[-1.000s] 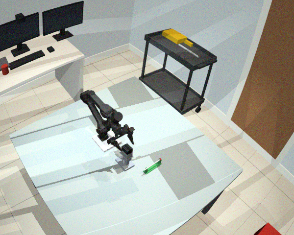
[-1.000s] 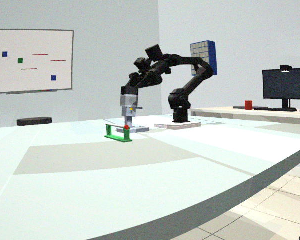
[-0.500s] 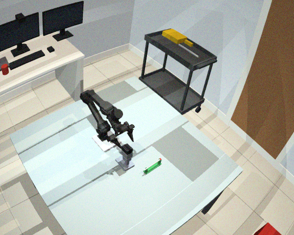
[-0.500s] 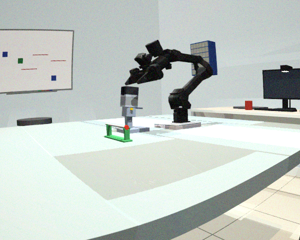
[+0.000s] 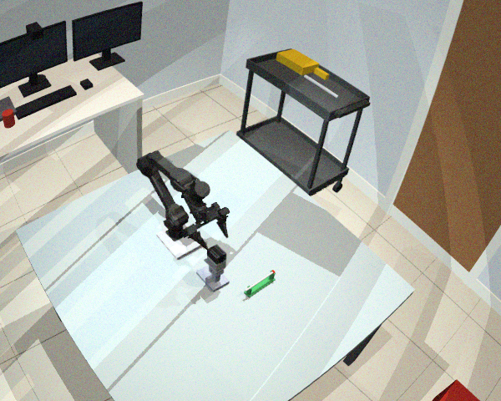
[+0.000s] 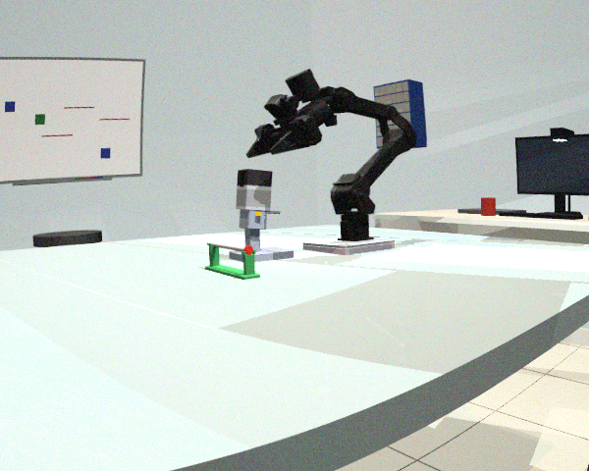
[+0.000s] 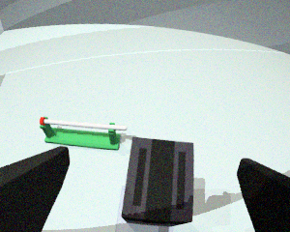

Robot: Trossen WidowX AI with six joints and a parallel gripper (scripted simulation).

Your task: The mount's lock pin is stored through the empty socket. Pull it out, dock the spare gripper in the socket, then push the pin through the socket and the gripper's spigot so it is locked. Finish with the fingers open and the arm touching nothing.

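My gripper tip is now 140 mm short of the green cradle, 120 mm to the right of it and 190 mm above it. Round my gripper tip: grey mount (160 mm below); then spare gripper (10 mm ahead, 10 mm to the right, 90 mm below).
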